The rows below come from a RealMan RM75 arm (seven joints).
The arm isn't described. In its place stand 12 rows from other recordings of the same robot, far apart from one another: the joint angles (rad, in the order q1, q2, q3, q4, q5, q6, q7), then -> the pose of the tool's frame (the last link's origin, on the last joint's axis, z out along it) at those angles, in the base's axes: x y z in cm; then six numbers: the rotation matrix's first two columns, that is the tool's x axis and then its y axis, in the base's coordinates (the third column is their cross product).
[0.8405, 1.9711, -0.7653, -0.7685, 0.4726, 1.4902, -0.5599] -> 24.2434, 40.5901, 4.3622, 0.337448, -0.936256, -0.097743, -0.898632, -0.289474, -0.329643
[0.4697, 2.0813, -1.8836, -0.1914, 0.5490, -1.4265, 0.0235] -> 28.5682, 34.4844, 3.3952, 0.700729, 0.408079, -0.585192, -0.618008, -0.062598, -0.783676
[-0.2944, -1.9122, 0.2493, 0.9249, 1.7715, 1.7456, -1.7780] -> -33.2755, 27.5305, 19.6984, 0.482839, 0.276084, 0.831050, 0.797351, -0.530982, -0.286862
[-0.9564, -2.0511, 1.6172, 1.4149, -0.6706, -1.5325, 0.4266] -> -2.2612, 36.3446, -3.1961, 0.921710, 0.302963, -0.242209, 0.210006, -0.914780, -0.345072
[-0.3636, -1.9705, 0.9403, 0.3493, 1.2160, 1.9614, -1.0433] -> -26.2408, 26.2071, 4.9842, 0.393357, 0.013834, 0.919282, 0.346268, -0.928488, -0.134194
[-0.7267, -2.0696, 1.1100, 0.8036, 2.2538, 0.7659, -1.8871] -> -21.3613, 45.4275, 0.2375, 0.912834, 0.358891, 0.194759, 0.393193, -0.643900, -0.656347
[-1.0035, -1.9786, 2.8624, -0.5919, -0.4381, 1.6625, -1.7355] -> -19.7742, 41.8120, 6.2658, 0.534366, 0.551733, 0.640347, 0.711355, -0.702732, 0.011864
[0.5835, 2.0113, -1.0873, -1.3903, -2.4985, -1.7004, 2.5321] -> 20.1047, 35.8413, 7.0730, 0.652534, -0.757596, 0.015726, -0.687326, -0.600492, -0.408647
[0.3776, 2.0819, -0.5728, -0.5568, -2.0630, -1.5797, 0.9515] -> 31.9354, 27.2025, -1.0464, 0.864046, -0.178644, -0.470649, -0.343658, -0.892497, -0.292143
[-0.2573, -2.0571, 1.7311, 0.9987, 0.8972, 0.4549, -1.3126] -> -22.8356, 36.4987, -3.5937, 0.652918, 0.298564, 0.696102, 0.726955, -0.505076, -0.465225
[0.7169, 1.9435, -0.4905, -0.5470, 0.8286, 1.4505, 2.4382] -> 27.4218, 38.4591, 4.1390, -0.062274, 0.911870, 0.405727, 0.983945, 0.124215, -0.128150
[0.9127, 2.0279, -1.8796, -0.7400, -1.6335, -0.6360, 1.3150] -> 9.2792, 41.3692, -11.2100, 0.921287, 0.384651, 0.057211, 0.375675, -0.842301, -0.386518
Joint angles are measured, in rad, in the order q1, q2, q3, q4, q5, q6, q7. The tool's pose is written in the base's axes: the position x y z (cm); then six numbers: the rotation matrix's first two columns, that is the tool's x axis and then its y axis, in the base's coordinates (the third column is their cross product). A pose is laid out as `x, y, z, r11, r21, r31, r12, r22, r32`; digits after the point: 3 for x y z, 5 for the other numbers.
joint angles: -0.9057, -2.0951, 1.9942, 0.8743, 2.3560, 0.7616, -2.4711
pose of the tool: -11.072, 38.388, -14.072, 0.96285, 0.15605, -0.22039, 0.05769, -0.91614, -0.39668
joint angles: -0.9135, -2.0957, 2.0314, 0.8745, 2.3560, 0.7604, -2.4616
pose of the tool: -11.005, 37.914, -14.566, 0.96120, 0.11661, -0.24998, 0.01420, -0.92596, -0.37734
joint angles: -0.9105, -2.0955, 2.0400, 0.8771, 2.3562, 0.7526, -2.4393
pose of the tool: -11.023, 37.824, -14.661, 0.96207, 0.08931, -0.25778, -0.01349, -0.92817, -0.37190
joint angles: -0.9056, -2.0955, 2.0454, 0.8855, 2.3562, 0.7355, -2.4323
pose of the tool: -10.795, 37.816, -14.717, 0.96613, 0.07302, -0.24752, -0.02654, -0.92594, -0.37674
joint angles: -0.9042, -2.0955, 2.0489, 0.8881, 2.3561, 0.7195, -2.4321
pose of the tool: -10.617, 37.886, -14.748, 0.96916, 0.06555, -0.23755, -0.03171, -0.92278, -0.38401
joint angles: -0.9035, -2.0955, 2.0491, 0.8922, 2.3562, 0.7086, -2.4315
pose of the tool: -10.394, 37.958, -14.737, 0.97183, 0.05919, -0.22811, -0.03547, -0.92018, -0.38990
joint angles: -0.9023, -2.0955, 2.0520, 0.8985, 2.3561, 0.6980, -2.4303
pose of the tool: -10.141, 37.967, -14.761, 0.97435, 0.04959, -0.21949, -0.04201, -0.91819, -0.39392
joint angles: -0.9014, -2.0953, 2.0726, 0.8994, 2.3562, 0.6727, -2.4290
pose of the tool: -10.023, 37.862, -14.997, 0.97584, 0.02848, -0.21661, -0.06154, -0.91548, -0.39763
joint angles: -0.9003, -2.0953, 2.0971, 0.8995, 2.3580, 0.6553, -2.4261
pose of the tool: -10.062, 37.622, -15.297, 0.97466, 0.00566, -0.22362, -0.08515, -0.91503, -0.39431
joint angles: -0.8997, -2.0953, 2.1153, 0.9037, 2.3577, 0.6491, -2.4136
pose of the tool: -10.022, 37.346, -15.534, 0.97215, -0.02118, -0.23339, -0.11230, -0.91622, -0.38462
